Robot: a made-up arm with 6 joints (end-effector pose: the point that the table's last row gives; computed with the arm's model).
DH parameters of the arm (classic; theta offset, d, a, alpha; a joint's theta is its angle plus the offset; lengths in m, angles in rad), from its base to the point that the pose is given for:
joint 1: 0 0.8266 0.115 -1.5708
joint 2: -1.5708 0 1.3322 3.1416
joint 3: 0 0 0.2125 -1.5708
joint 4: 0 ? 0 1.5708
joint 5: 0 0 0 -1.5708
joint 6: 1.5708 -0.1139 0 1.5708
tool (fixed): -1.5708 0 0 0
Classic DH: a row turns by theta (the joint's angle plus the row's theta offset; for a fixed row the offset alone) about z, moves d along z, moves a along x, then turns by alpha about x.
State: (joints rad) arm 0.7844 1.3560 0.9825 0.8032 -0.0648 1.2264
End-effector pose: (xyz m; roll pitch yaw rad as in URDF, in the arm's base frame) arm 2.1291 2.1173 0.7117 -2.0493 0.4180 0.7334
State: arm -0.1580 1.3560 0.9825 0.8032 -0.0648 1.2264
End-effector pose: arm 2.9644 -0.4777 0.7117 -2.0493 0.4180 -0.2090
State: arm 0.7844 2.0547 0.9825 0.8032 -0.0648 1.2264
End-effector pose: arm 1.5978 1.5871 -1.1188 -2.1239 1.1150 0.6783
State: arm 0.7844 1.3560 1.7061 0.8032 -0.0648 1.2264
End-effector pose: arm 2.0347 2.0231 1.8618 -2.0139 -0.3047 0.7355
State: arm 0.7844 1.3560 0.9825 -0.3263 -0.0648 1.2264
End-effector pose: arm 2.1232 2.1223 0.7100 -0.8911 0.4348 0.8073
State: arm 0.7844 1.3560 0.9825 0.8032 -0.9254 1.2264
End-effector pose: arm 2.1268 2.0301 0.6741 -2.6528 0.8271 -0.2299
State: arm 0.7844 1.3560 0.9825 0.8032 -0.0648 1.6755
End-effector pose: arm 2.1291 2.1173 0.7117 -2.4984 0.4180 0.7334
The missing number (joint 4, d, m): -1.5086
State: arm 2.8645 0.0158 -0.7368 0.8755 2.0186 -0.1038
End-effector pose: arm -1.3599 0.3048 1.3643 -0.8312 -0.8001 -1.9611
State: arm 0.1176 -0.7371 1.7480 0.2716 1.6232 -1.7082
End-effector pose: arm -2.1559 -0.2240 2.4750 -1.7905 0.9174 2.8028
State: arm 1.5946 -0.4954 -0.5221 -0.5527 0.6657 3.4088
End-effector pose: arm 0.0110 1.0871 2.2283 -2.7555 -0.5288 1.2096
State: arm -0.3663 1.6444 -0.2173 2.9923 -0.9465 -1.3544
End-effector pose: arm 1.1929 -0.4723 -0.8675 -1.8569 0.9110 -0.5645
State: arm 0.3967 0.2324 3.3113 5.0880 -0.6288 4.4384
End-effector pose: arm -1.1194 -0.4014 2.0357 0.0017 -0.2692 2.9347
